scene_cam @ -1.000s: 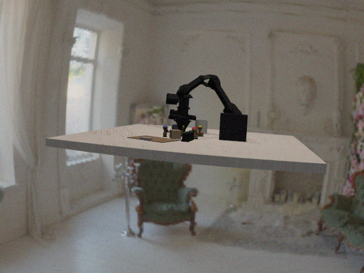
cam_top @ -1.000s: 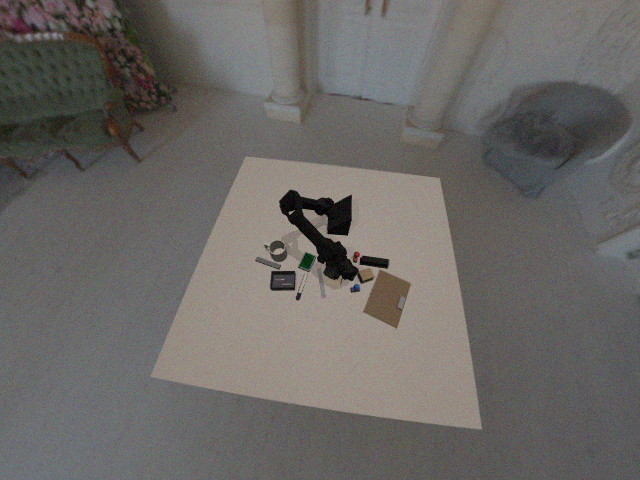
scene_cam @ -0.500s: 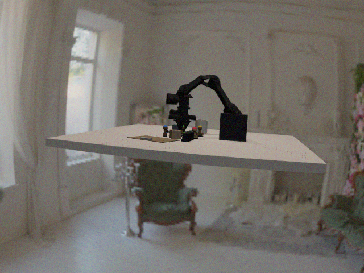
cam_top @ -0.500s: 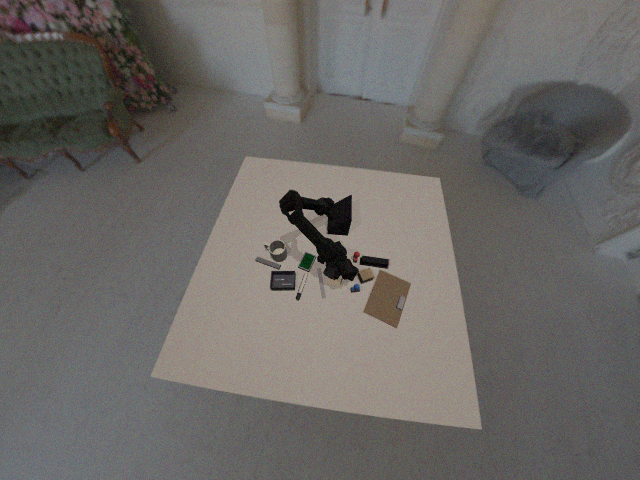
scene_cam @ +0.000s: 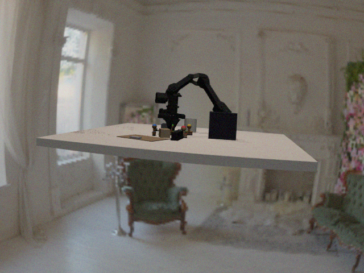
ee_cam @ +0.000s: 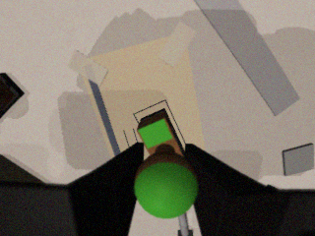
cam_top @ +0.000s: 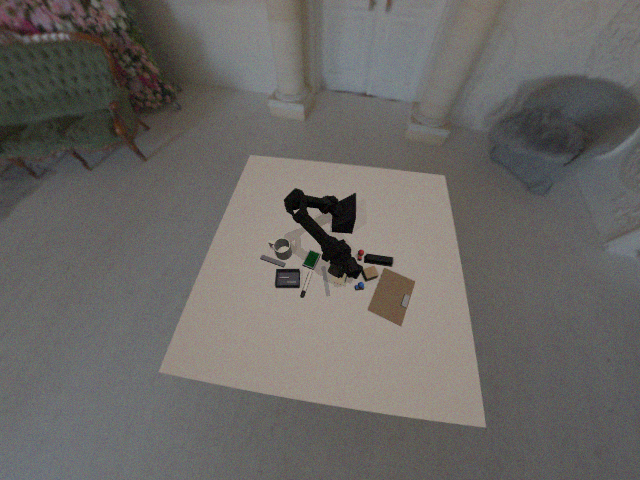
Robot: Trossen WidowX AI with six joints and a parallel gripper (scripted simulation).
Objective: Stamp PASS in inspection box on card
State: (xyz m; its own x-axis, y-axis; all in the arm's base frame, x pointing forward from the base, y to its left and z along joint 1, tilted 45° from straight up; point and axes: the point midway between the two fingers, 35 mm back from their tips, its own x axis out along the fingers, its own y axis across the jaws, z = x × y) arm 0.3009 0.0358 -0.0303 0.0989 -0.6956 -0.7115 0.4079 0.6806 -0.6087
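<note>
Right now the cream card is 1 cm ahead of my gripper tip, 1 cm to the left of it and 2 cm below it. Round my gripper tip: green-knobbed stamp: right at my gripper tip; grey ruler: 6 cm ahead, 6 cm to the right, 2 cm below; yellow stamp: 9 cm behind, 7 cm to the right.
</note>
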